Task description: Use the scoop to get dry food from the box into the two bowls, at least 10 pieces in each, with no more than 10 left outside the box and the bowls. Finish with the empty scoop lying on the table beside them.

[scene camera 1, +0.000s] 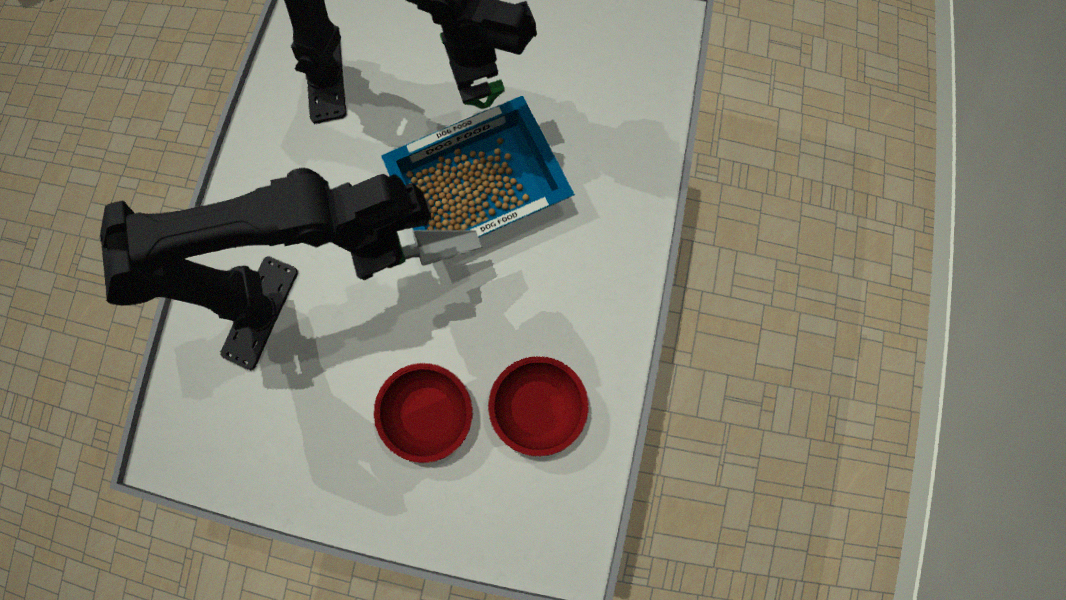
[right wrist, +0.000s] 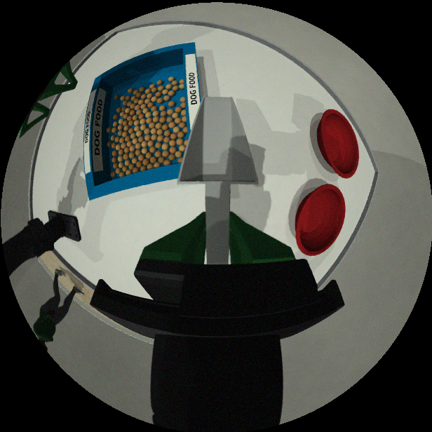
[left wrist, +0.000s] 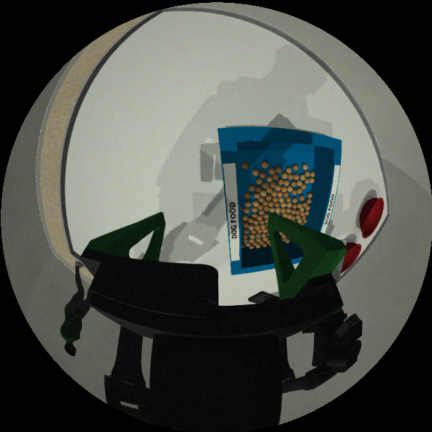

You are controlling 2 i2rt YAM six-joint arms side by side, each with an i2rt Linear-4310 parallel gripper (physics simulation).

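Where they show: left gripper, fingertip midpoint: (scene camera 1: 477, 83); right gripper, fingertip midpoint: (scene camera 1: 399, 256); left arm's base, link origin: (scene camera 1: 325, 76); right arm's base, link origin: (scene camera 1: 260, 313).
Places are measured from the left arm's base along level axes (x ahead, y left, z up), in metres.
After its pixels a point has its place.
My right gripper (scene camera 1: 403, 250) {x 0.124, y -0.437, z 0.140 m} (right wrist: 217, 217) is shut on the grey scoop (scene camera 1: 449, 246) {x 0.201, y -0.427, z 0.114 m} (right wrist: 218, 140) by its handle. It holds the scoop beside the box's long side, on the side toward the bowls; no pieces show in the scoop. The blue dog food box (scene camera 1: 543, 149) {x 0.384, y -0.266, z 0.063 m} (left wrist: 230, 137) (right wrist: 135, 185) holds many round tan pieces (scene camera 1: 469, 186) {x 0.246, y -0.287, z 0.002 m} (left wrist: 275, 200) (right wrist: 145, 130). The left red bowl (scene camera 1: 422, 412) {x 0.104, y -0.672, z 0.003 m} (left wrist: 351, 256) (right wrist: 320, 220) and right red bowl (scene camera 1: 538, 406) {x 0.299, y -0.695, z 0.003 m} (left wrist: 371, 217) (right wrist: 338, 143) show no pieces. My left gripper (scene camera 1: 488, 93) {x 0.289, y -0.162, z 0.142 m} (left wrist: 216, 217) is open and empty near the box's far long side.
Everything stands on a white table (scene camera 1: 223, 462) {x -0.264, y -0.704, z 0.000 m} with a grey raised edge. The right arm reaches in from the left of scene camera 1, the left arm from the top. The bowls stand side by side with a narrow gap. Arm shadows lie between the box and bowls.
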